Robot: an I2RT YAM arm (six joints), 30 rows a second.
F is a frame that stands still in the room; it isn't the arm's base.
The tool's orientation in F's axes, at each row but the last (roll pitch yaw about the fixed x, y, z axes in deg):
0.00, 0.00, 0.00
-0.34, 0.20, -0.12
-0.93, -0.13, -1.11
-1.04, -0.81, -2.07
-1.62, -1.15, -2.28
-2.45, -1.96, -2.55
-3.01, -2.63, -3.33
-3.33, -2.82, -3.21
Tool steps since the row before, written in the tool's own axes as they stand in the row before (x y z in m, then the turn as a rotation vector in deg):
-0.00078, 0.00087, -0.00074, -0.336, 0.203, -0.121
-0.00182, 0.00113, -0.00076, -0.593, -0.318, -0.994
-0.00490, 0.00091, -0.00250, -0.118, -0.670, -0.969
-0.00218, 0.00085, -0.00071, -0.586, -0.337, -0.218
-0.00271, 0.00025, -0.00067, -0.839, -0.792, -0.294
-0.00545, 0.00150, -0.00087, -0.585, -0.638, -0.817
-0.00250, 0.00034, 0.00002, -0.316, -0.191, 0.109
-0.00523, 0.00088, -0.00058, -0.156, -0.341, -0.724
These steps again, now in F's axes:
-0.00078, 0.00087, -0.00074, -0.336, 0.203, -0.121
-0.00182, 0.00113, -0.00076, -0.597, -0.323, -0.990
-0.00488, 0.00096, -0.00253, -0.129, -0.683, -0.958
-0.00214, 0.00091, -0.00076, -0.595, -0.320, -0.220
-0.00268, 0.00034, -0.00073, -0.865, -0.766, -0.288
-0.00534, 0.00170, -0.00112, -0.587, -0.647, -0.809
-0.00247, 0.00049, -0.00011, -0.331, -0.166, 0.104
-0.00514, 0.00113, -0.00089, -0.142, -0.375, -0.710

